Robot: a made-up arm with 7 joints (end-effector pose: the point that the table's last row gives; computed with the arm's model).
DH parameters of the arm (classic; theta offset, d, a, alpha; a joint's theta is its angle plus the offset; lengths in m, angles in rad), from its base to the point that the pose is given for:
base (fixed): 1.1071 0 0.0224 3.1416
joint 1: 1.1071 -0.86 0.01 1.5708
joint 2: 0 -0.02 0 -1.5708
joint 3: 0 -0.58 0.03 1.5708
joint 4: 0 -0.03 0.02 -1.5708
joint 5: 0 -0.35 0 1.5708
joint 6: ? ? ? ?
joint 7: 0 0 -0.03 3.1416
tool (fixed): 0 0.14 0 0
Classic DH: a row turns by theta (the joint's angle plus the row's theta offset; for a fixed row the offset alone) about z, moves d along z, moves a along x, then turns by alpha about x.
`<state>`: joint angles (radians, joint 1 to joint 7).
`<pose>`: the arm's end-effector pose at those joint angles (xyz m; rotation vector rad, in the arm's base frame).
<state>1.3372 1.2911 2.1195 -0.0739 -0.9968 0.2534 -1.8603</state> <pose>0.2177 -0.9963 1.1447 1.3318 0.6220 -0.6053</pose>
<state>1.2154 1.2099 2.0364 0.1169 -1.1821 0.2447 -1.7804</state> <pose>0.2576 -0.9477 1.2651 1.2844 0.3996 -0.4093</pose>
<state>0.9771 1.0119 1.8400 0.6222 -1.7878 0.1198 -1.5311</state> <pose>0.1943 -0.8034 1.4767 1.0649 -0.2210 0.1803</pose>
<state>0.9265 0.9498 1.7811 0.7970 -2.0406 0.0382 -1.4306</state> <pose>0.1191 -0.7571 1.5035 0.9277 -0.4840 0.3446</pose>
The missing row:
joint 6: 0 0.06 -0.01 -1.5708
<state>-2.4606 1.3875 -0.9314 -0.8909 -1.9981 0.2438 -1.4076</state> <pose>-0.4349 0.7978 1.2114 -0.7225 0.0169 -0.0070</pose>
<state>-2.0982 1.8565 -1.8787 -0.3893 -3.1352 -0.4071 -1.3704</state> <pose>-0.4358 0.9135 0.4888 -1.8227 1.1577 1.4535</pose>
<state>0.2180 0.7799 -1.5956 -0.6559 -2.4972 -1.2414 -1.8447</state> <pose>0.7424 -0.2869 1.4438 -0.3738 1.4044 -0.0747</pose>
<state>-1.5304 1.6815 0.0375 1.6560 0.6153 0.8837 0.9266</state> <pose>0.0758 0.3716 0.3430 2.1407 -0.0299 0.6468</pose>
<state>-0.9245 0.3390 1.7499 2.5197 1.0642 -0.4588 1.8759</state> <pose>0.2834 -0.0832 0.9987 2.5208 -0.9696 1.2031</pose>
